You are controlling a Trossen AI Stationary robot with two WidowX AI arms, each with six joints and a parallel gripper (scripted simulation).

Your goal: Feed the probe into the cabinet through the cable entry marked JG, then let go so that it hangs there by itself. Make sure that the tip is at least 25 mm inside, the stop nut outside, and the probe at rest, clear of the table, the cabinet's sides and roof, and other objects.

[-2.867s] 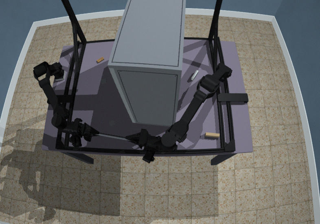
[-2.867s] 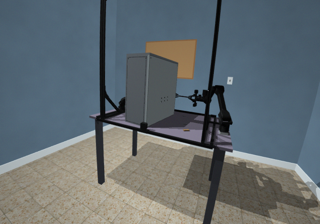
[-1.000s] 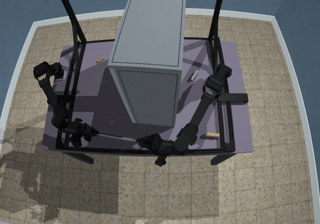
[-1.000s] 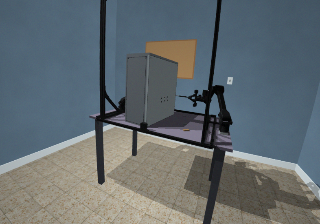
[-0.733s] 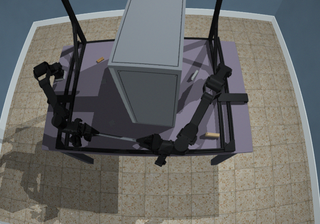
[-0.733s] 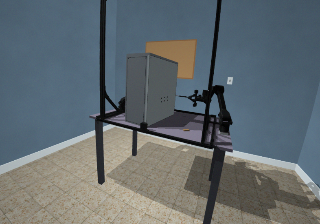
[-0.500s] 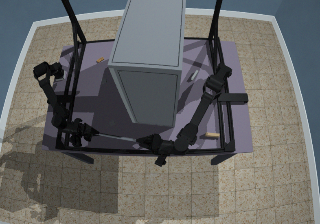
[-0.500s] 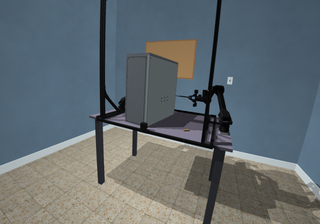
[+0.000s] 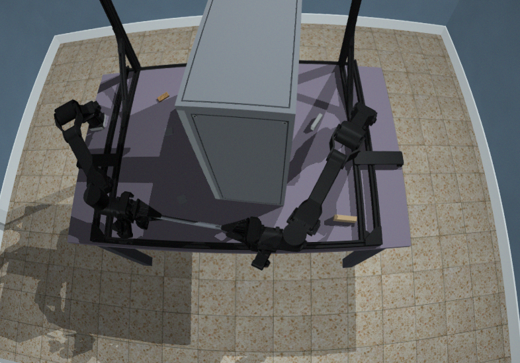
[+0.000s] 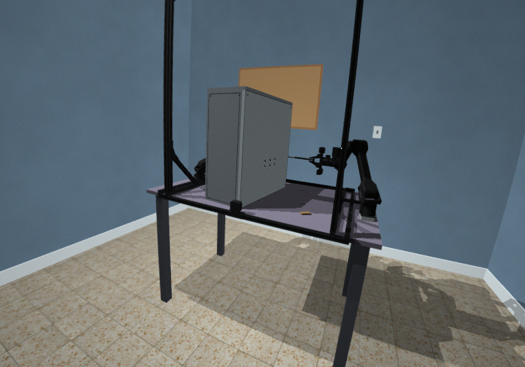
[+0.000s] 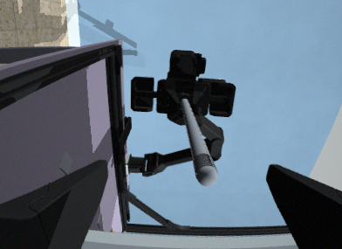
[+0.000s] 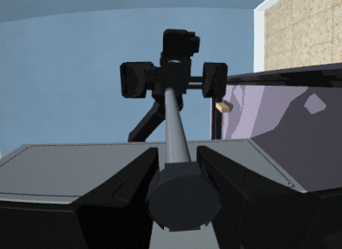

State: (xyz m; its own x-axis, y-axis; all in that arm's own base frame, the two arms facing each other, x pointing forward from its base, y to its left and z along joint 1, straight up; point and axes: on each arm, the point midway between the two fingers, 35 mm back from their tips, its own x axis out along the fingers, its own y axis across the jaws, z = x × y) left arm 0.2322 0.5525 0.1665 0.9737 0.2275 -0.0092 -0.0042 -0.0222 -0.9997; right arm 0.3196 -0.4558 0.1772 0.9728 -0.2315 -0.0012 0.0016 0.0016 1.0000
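Now: the JG mark 32 cm behind my left hand, 7 cm to the right of it and 1 cm below it. The rest, counted from my left hand: wooden block 33 cm to the left, 17 cm below, 9 cm behind; then probe 14 cm to the right, 2 cm behind, 1 cm above; then white block 45 cm behind, 24 cm to the left, 17 cm below.
My right hand is 1 cm short of the probe and 10 cm to the right of it. From my right hand the other things lie so: wooden block 6 cm behind, 57 cm to the left, 18 cm below; then white block 42 cm behind, 49 cm to the left, 18 cm below; then JG mark 28 cm behind, 17 cm to the left, 2 cm below.
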